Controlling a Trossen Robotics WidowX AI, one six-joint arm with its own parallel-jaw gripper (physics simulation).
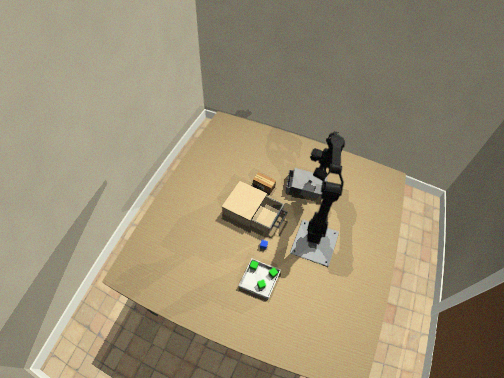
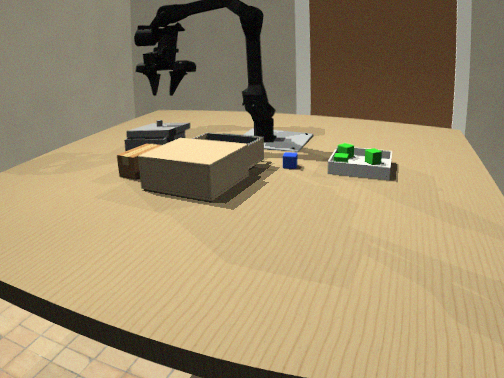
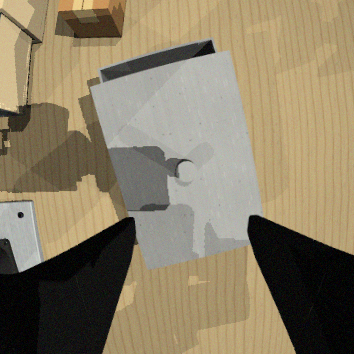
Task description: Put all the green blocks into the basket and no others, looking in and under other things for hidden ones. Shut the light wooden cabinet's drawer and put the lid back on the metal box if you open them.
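Three green blocks [image 1: 254, 265] [image 1: 273, 272] [image 1: 261, 284] [image 2: 373, 156] lie in the white basket [image 1: 246, 286] [image 2: 360, 171]. The metal box [image 2: 145, 145] [image 3: 150, 62] bears its grey lid [image 1: 306, 180] [image 2: 160, 131] [image 3: 200, 110], which has a round knob. The lid sits shifted, leaving a dark strip of the box's inside showing at one end; no block can be made out there. My gripper [image 2: 163, 94] [image 3: 191, 224] is open and empty, high above the box. The light wooden cabinet [image 1: 244, 200] [image 2: 200, 175] has its drawer [image 1: 265, 217] [image 2: 230, 137] [image 3: 12, 75] pulled out.
A blue block [image 1: 264, 244] [image 2: 290, 160] lies on the table between cabinet and basket. A brown box [image 1: 264, 182] [image 2: 131, 162] [image 3: 97, 20] stands beside the cabinet, near the metal box. The arm's base plate [image 1: 300, 250] [image 2: 295, 140] [image 3: 20, 230] is on the table.
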